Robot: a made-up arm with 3 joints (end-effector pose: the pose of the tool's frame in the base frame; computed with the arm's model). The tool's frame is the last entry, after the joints.
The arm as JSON. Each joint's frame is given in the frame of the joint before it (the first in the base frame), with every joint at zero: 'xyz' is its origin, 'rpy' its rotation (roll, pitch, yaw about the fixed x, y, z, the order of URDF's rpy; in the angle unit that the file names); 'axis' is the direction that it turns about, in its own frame. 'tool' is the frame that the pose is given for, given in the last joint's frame.
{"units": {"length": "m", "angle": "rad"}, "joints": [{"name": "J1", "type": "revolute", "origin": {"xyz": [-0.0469, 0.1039, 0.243], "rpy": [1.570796, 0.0, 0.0]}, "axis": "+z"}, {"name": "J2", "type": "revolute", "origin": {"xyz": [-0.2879, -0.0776, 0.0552], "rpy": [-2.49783, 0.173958, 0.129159]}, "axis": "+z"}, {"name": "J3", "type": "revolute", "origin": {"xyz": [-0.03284, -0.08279, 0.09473], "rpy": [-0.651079, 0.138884, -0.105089]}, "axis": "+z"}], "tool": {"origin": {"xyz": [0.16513, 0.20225, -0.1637], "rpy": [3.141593, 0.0, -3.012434]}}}
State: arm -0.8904 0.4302 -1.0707
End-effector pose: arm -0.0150 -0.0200 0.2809 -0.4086 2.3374 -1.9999
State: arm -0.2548 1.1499 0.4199
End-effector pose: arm -0.3462 -0.0999 0.1133 1.8797 -0.9690 1.5115
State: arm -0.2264 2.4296 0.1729
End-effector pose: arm -0.3802 -0.0773 0.0812 2.6843 -0.0172 0.7652
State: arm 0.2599 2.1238 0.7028
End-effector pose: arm -0.2439 -0.1419 0.0576 2.1414 0.1417 1.3615
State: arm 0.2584 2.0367 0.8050
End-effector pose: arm -0.2470 -0.1519 0.0811 2.0758 0.1528 1.3567
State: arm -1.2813 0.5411 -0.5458
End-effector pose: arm -0.1551 -0.0208 0.2548 1.2908 -1.7220 1.3925
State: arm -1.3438 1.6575 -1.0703
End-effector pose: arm -0.2971 0.1810 0.2441 1.8511 -1.7844 0.4766
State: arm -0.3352 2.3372 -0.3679
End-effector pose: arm -0.4311 0.0388 0.0427 2.6752 -0.8343 0.8444
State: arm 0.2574 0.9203 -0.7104
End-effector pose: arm -0.0315 0.0452 0.1000 -0.3131 1.7564 -1.8910
